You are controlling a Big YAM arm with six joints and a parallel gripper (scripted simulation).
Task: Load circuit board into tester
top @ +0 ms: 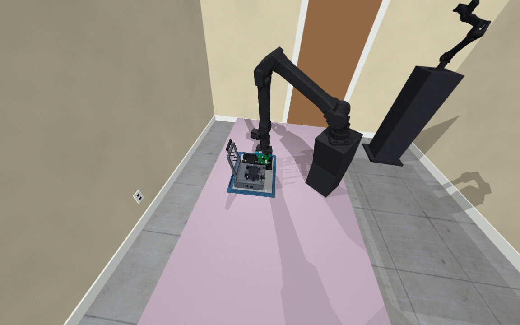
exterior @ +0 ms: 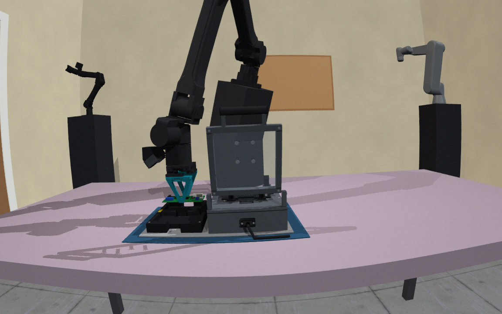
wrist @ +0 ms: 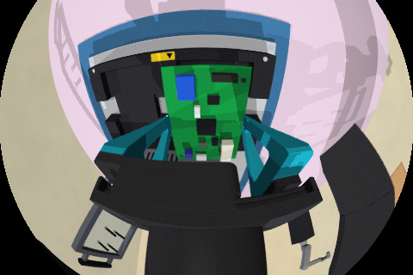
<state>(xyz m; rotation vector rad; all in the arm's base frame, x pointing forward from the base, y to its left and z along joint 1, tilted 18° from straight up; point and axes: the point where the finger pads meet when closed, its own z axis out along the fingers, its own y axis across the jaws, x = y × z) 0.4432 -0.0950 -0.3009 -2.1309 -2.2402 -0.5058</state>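
Now: hand 180 mm to the right of the pin plate, 40 mm short of it and 20 mm below it. The rest, counted from my hand: lid: 180 mm to the left, 160 mm ahead, 130 mm above; then green circuit board: right at my hand.
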